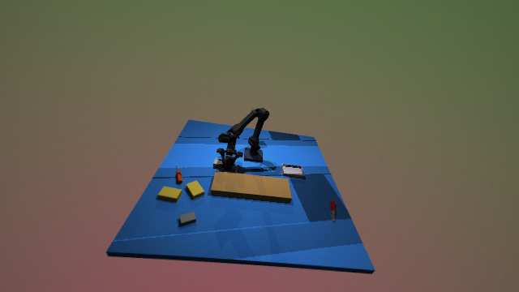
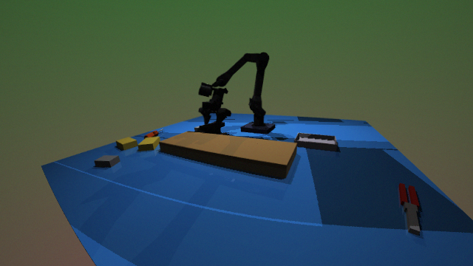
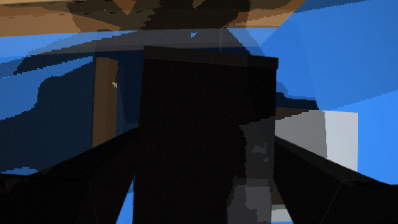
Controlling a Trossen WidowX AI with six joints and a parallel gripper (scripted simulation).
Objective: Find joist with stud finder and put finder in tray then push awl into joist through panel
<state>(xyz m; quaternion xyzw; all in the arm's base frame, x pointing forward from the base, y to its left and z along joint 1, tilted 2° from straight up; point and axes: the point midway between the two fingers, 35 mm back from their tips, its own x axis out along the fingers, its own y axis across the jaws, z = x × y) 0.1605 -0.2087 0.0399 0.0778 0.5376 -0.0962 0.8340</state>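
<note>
Now: gripper tip 7 cm to the left of the grey block, 3 cm past it and 2 cm above it. Also, from my gripper tip: stud finder 3 cm below, 3 cm behind, 1 cm to the left; grey tray 51 cm to the left, 3 cm below, 2 cm ahead.
</note>
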